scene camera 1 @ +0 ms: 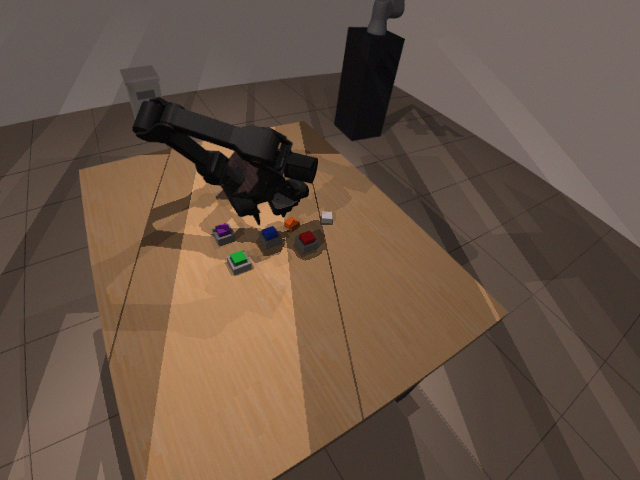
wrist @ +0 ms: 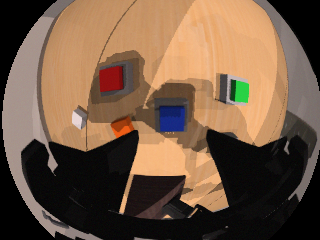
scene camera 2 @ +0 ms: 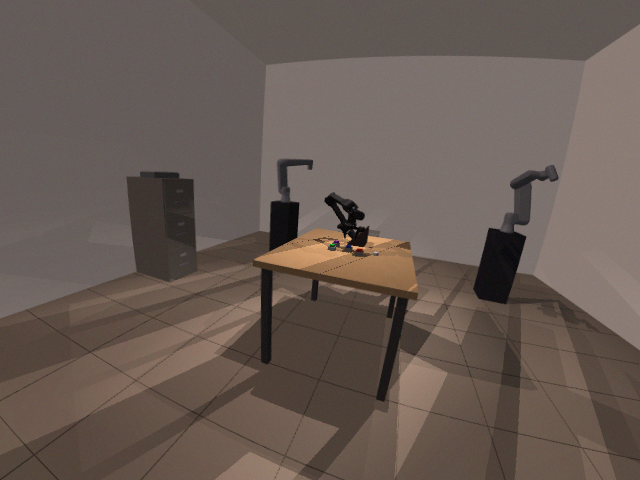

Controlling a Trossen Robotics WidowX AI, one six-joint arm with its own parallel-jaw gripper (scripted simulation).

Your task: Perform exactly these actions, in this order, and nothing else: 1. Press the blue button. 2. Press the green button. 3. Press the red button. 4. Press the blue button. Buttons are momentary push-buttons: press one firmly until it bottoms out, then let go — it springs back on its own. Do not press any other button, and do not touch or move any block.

The gripper (scene camera 1: pixel 270 220) is open, holding nothing.
The gripper also shows in the wrist view (wrist: pixel 173 134).
